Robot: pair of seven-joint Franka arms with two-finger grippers.
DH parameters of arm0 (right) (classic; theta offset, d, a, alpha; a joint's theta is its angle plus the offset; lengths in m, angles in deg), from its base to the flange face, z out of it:
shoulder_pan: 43.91 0.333 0 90
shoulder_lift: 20.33 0 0 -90
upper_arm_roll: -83.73 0.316 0.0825 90
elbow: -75.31 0 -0.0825 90
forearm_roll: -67.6 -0.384 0 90
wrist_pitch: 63.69 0 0.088 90
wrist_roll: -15.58 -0.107 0 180
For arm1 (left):
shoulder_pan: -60.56 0.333 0 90
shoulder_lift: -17.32 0 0 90
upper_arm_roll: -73.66 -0.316 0.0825 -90
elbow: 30.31 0 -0.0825 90
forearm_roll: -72.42 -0.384 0 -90
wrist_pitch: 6.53 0 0.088 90
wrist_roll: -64.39 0.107 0 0
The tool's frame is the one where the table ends.
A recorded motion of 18 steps. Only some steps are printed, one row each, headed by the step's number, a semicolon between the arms.
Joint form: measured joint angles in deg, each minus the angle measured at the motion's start. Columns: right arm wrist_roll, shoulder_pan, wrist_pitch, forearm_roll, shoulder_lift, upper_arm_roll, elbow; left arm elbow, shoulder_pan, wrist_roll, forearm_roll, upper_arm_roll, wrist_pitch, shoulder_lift.
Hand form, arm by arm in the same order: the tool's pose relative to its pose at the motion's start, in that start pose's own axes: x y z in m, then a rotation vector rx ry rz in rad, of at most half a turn. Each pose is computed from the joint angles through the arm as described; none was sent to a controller.
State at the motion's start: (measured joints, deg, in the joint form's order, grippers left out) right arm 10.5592 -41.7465 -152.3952 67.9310 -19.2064 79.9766 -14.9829; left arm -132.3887 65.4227 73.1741 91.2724 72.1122 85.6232 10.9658
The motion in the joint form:
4: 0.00 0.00 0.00 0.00 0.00 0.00 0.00; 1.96 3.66 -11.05 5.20 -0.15 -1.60 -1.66
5: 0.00 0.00 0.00 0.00 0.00 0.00 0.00; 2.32 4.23 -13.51 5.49 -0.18 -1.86 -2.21
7: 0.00 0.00 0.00 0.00 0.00 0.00 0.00; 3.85 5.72 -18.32 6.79 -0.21 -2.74 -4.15
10: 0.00 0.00 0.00 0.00 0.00 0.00 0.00; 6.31 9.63 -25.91 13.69 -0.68 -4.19 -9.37
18: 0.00 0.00 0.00 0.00 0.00 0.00 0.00; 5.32 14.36 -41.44 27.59 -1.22 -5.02 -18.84
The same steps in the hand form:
4: 0.0000 0.0000 0.0000 0.0000 0.0000 0.0000; 0.0047 -0.0264 -0.0120 -0.1092 0.0062 -0.2524
5: 0.0000 0.0000 0.0000 0.0000 0.0000 0.0000; 0.0064 -0.0325 -0.0118 -0.1176 0.0003 -0.3057
7: 0.0000 0.0000 0.0000 0.0000 0.0000 0.0000; 0.0135 -0.0476 -0.0111 -0.1484 -0.0166 -0.4147
10: 0.0000 0.0000 0.0000 0.0000 0.0000 0.0000; 0.0317 -0.0908 0.0009 -0.2922 -0.0695 -0.6270
18: 0.0000 0.0000 0.0000 0.0000 0.0000 0.0000; 0.0580 -0.1568 0.0712 -0.5571 -0.2778 -1.0406

